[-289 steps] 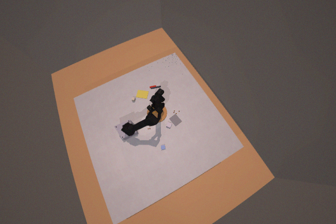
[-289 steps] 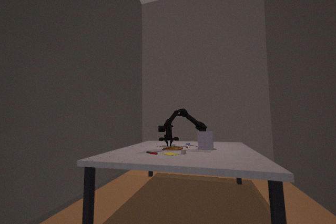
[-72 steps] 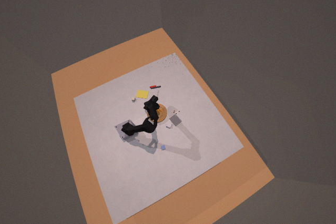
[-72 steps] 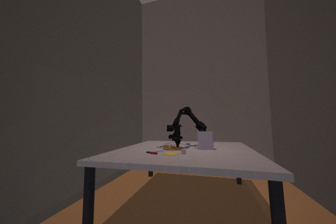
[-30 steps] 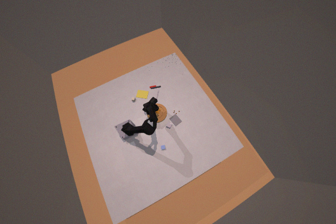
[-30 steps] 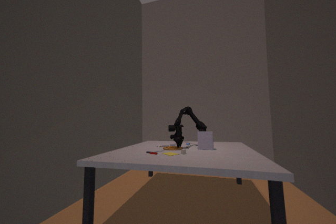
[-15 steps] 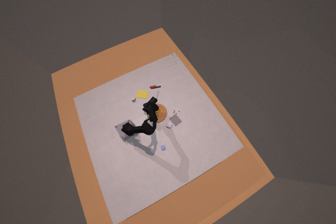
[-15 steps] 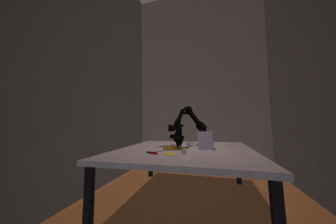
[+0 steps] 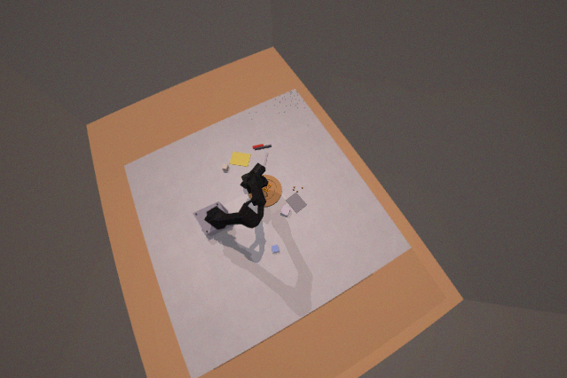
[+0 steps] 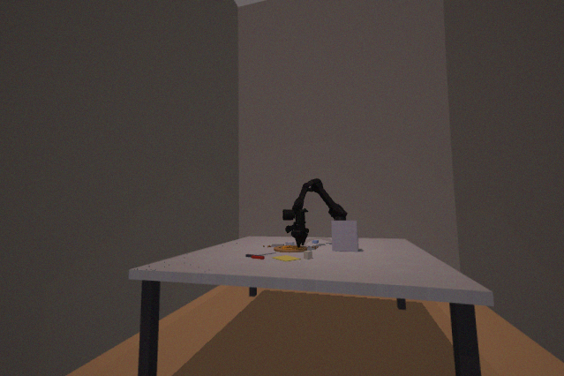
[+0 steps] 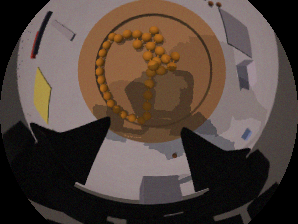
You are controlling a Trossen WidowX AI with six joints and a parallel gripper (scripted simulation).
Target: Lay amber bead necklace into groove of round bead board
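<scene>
Right now the round bead board is 60 mm ahead of my gripper tip, 10 mm to the right of it and 10 mm below it. Also, from my gripper tip: cream cube: 70 mm behind, 250 mm to the left; then thin grey bar: 170 mm ahead, 160 mm to the left, 20 mm below; then grey square plate: 180 mm ahead, 170 mm to the right, 20 mm below.
</scene>
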